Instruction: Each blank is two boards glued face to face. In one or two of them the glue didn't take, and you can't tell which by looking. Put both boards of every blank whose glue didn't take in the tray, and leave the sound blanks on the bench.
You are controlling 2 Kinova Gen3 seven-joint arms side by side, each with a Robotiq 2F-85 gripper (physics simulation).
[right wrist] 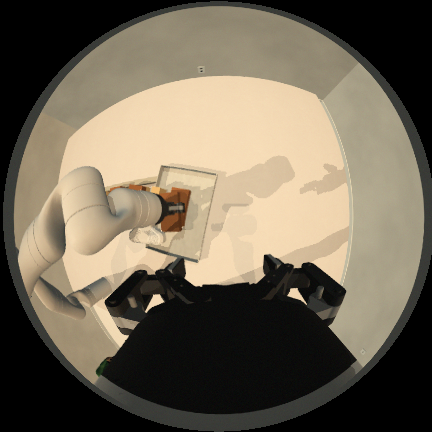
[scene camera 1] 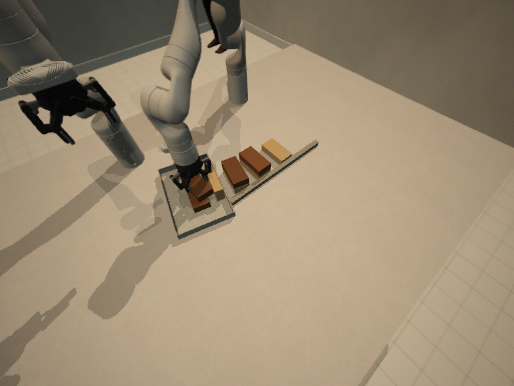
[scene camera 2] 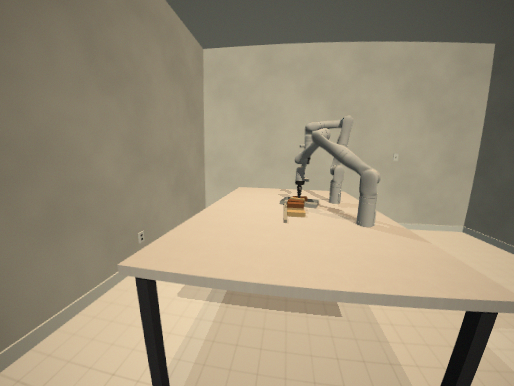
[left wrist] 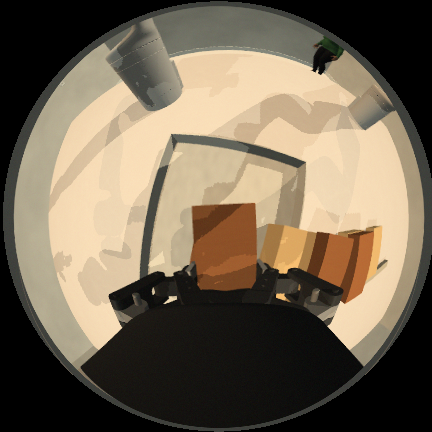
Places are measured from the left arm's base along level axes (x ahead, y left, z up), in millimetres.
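Pixels of known places: left gripper, between the fingertips: (right wrist: 170, 208) (scene camera 1: 198, 186) (left wrist: 226, 268); right gripper, between the fingertips: (right wrist: 223, 265) (scene camera 1: 94, 133) (scene camera 2: 307, 164); left arm's base, origin of its link: (right wrist: 105, 284) (scene camera 1: 239, 99) (scene camera 2: 364, 224) (left wrist: 357, 118); right arm's base, origin of its link: (scene camera 1: 133, 159) (scene camera 2: 334, 202) (left wrist: 162, 97).
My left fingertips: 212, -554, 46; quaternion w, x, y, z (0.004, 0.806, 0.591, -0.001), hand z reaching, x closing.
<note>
Ahead of a thing's pixels: the offset from my left fingertips to its top centre, as dx, dy, dz.
My left gripper (scene camera 1: 192, 181) (scene camera 2: 299, 194) (left wrist: 226, 268) is shut on a dark brown board @[-9, +3, +18] (scene camera 1: 203, 191) (left wrist: 224, 240), held low over the tray @[-16, -11, -16] (scene camera 1: 206, 226) (left wrist: 212, 141) (right wrist: 202, 200). Another dark brown board @[+2, -18, -14] (scene camera 1: 200, 205) shows partly beneath it in scene camera 1. A light board @[+32, +51, +16] (scene camera 1: 216, 185) (left wrist: 288, 247) is in the tray near its right wall. Two blanks @[+72, +124, +14] (scene camera 1: 235, 171) @[+105, +210, +14] (scene camera 1: 255, 160) with brown tops and lighter undersides are on the bench, with a light piece @[+141, +321, -16] (scene camera 1: 276, 150) (scene camera 2: 296, 213) farther right. My right gripper (scene camera 1: 94, 132) (right wrist: 223, 265) is open and empty, high left of the tray.
A thin straight strip (scene camera 1: 275, 173) (scene camera 2: 285, 214) runs from the tray's corner along the ends of the blanks. The left arm reaches over the tray's back edge. A person (left wrist: 327, 52) stands beyond the table in the left wrist view.
</note>
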